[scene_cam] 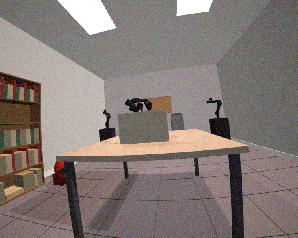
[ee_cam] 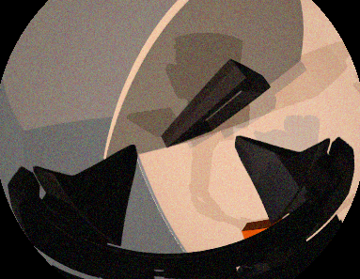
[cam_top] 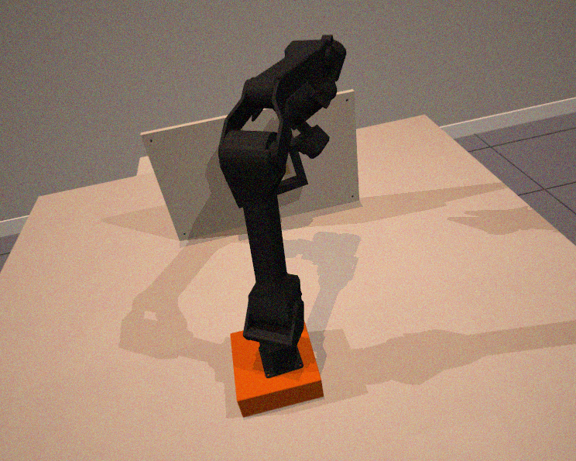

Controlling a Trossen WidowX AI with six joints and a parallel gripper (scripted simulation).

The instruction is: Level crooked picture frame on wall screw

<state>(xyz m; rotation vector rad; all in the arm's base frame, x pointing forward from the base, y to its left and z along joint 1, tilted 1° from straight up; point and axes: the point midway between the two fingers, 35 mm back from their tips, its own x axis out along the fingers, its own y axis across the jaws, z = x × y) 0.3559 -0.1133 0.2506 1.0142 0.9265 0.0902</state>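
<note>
Now: gripper tip 120 mm above the picture frame, 50 mm short of it and 20 mm to the right of it. Also, from my gripper tip: wall board: 120 mm below, 70 mm ahead, 20 mm to the left.
</note>
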